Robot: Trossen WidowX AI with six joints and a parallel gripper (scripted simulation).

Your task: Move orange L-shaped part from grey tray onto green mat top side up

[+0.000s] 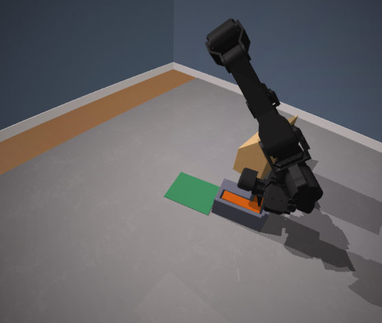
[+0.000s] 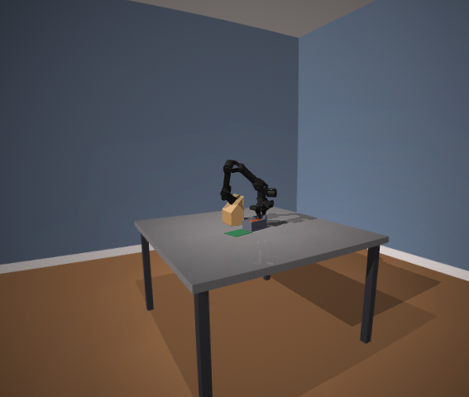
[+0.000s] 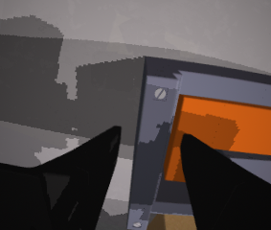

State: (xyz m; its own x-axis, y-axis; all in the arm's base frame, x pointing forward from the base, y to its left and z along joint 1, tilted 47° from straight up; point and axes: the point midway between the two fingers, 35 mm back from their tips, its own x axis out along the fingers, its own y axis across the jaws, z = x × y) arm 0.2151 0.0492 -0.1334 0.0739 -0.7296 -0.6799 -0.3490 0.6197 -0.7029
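My gripper tip is 50 mm to the left of the orange L-shaped part, 20 mm short of it and 10 mm above it. Also, from my gripper tip: green mat 210 mm to the right, 80 mm below, 70 mm ahead.
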